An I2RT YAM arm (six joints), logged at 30 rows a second.
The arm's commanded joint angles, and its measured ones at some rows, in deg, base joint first. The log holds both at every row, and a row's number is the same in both.
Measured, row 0: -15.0 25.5 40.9 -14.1 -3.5 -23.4
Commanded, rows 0 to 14: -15.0 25.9 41.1 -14.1 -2.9 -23.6; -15.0 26.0 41.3 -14.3 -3.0 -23.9; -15.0 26.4 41.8 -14.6 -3.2 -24.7; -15.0 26.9 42.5 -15.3 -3.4 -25.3; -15.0 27.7 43.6 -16.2 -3.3 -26.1; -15.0 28.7 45.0 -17.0 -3.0 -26.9; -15.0 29.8 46.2 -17.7 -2.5 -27.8; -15.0 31.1 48.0 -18.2 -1.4 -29.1; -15.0 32.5 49.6 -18.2 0.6 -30.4; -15.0 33.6 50.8 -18.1 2.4 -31.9; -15.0 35.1 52.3 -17.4 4.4 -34.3; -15.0 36.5 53.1 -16.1 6.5 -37.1; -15.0 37.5 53.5 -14.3 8.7 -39.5; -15.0 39.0 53.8 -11.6 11.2 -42.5; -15.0 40.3 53.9 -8.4 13.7 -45.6
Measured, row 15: -15.0 38.0 53.1 -15.3 4.8 -35.8
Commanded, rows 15 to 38: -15.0 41.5 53.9 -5.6 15.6 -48.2; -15.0 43.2 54.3 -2.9 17.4 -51.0; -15.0 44.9 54.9 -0.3 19.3 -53.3; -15.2 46.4 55.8 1.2 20.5 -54.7; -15.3 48.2 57.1 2.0 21.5 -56.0; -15.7 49.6 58.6 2.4 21.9 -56.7; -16.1 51.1 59.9 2.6 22.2 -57.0; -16.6 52.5 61.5 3.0 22.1 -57.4; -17.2 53.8 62.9 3.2 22.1 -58.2; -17.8 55.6 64.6 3.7 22.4 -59.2; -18.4 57.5 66.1 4.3 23.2 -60.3; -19.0 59.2 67.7 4.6 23.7 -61.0; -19.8 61.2 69.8 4.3 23.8 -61.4; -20.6 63.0 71.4 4.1 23.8 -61.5; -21.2 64.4 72.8 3.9 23.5 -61.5; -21.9 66.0 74.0 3.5 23.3 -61.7; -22.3 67.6 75.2 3.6 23.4 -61.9; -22.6 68.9 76.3 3.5 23.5 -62.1; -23.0 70.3 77.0 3.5 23.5 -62.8; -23.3 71.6 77.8 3.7 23.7 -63.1; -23.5 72.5 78.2 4.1 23.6 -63.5; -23.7 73.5 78.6 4.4 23.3 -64.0; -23.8 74.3 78.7 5.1 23.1 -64.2; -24.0 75.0 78.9 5.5 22.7 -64.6
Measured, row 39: -23.6 73.7 78.1 2.6 22.6 -63.0
